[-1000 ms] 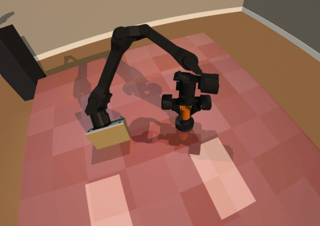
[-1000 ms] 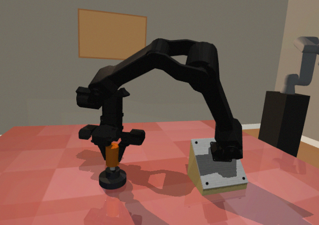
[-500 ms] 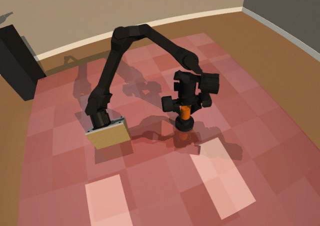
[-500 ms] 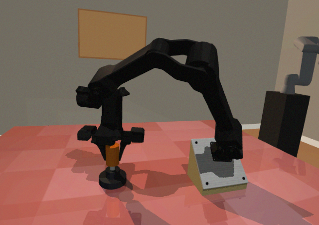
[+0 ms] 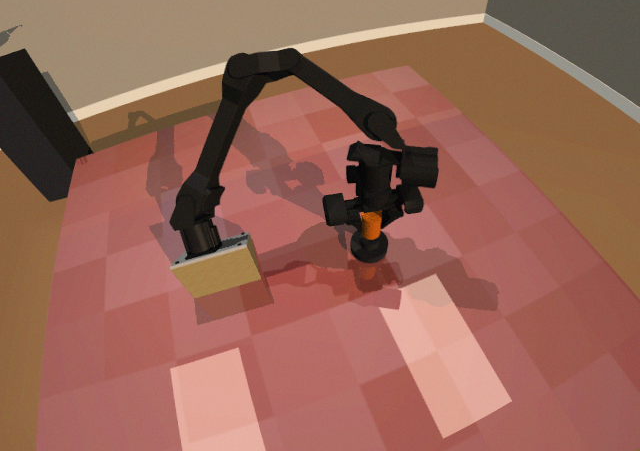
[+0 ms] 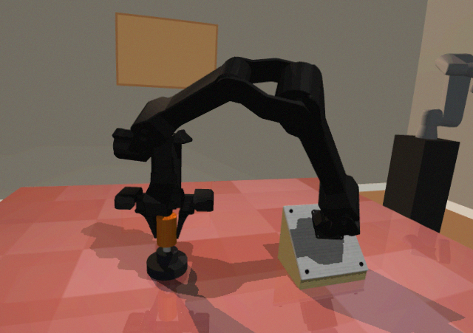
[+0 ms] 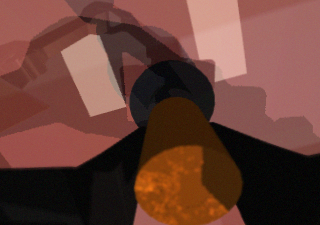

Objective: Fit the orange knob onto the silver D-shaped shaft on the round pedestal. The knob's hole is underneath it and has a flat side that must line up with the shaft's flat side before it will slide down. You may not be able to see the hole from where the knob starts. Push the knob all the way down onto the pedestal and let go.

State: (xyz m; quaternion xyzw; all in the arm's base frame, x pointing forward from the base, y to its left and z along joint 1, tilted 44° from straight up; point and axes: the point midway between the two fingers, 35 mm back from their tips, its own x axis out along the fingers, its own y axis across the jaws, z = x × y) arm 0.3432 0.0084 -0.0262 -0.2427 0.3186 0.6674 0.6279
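Right now my gripper tip is 30 mm below the orange knob. The rest, counted from my gripper tip: pedestal: 40 mm below.
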